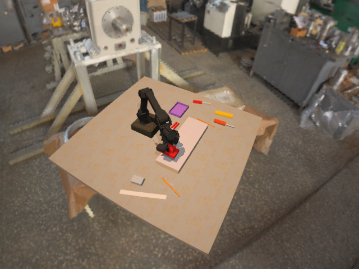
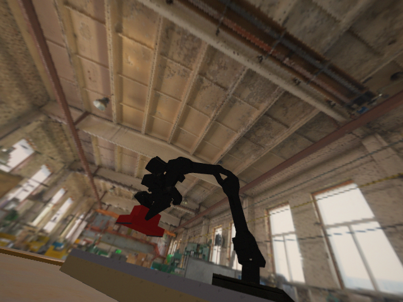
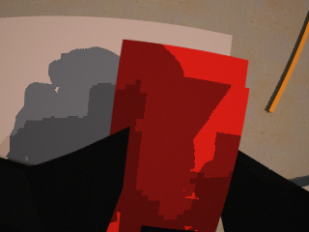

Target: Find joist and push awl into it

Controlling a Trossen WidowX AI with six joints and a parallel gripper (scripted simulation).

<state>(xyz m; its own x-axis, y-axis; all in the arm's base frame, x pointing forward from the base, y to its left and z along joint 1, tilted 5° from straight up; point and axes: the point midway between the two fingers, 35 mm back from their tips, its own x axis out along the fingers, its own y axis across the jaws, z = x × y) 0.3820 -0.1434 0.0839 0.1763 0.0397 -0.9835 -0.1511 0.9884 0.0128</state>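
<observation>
Now: the indicator window 4 cm behind my gripper tip, 1 cm to the right of it and 3 cm above it. From my gripper tip the other things lie so: awl (18 cm behind, 6 cm to the left, 13 cm below); grey block (7 cm behind, 26 cm to the right, 13 cm below); stud finder (2 cm behind, 2 cm above).
</observation>
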